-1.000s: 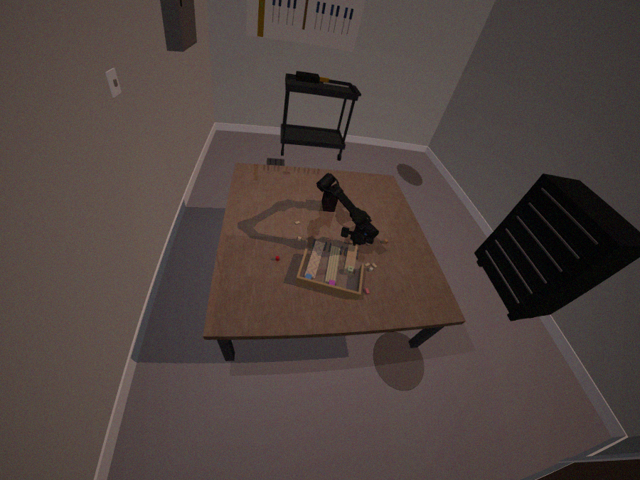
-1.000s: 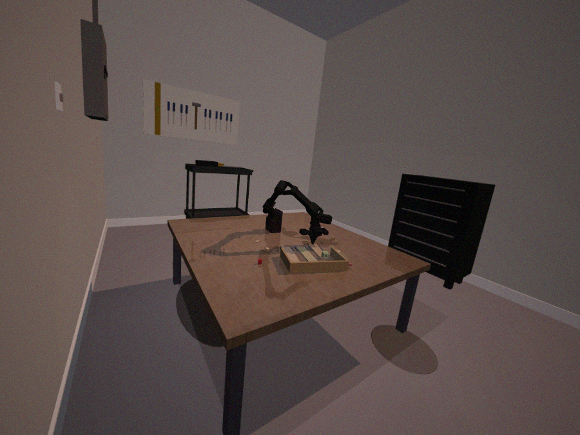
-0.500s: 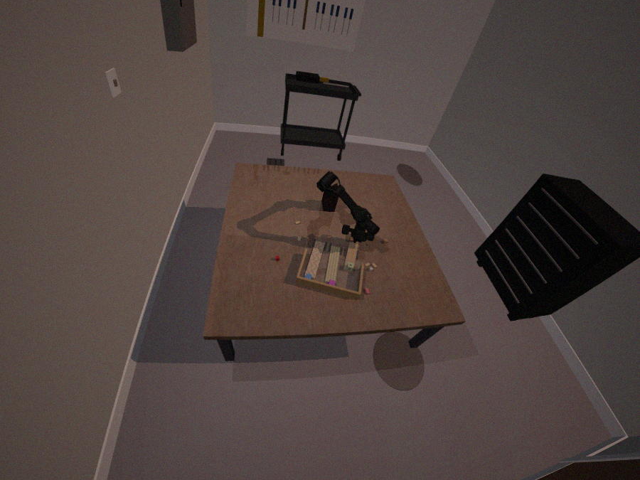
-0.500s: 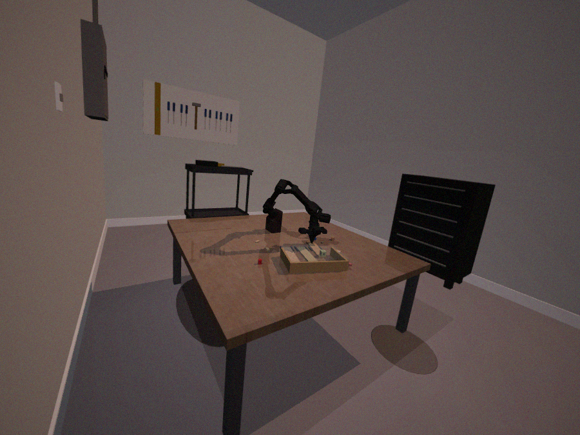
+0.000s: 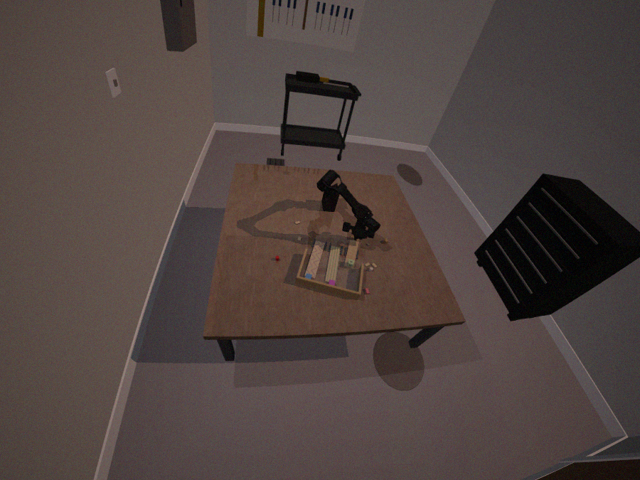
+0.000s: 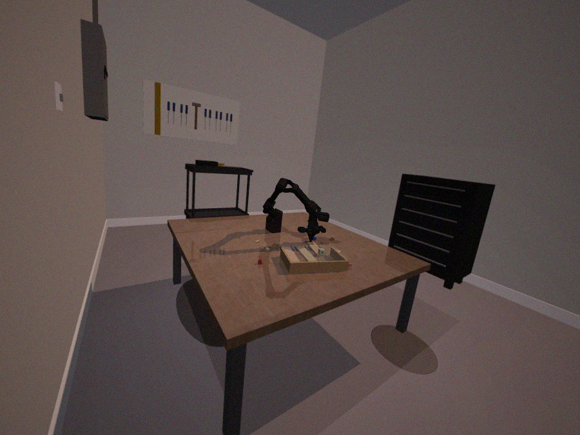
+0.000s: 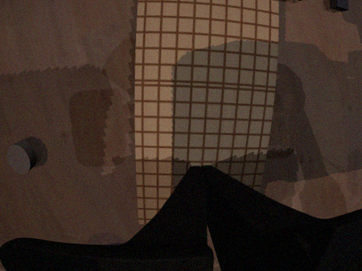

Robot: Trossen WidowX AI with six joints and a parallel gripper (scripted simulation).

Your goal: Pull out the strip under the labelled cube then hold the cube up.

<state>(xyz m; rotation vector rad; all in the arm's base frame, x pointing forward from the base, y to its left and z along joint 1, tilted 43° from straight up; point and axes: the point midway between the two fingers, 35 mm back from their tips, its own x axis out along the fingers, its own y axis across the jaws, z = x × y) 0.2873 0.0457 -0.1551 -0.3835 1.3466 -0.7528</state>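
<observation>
Now: gripper tip 40 mm past the blue strip and 70 mm to the right of it. Also, from my gripper tip: red strip: 160 mm ahead, 460 mm to the right, 10 mm above.
</observation>
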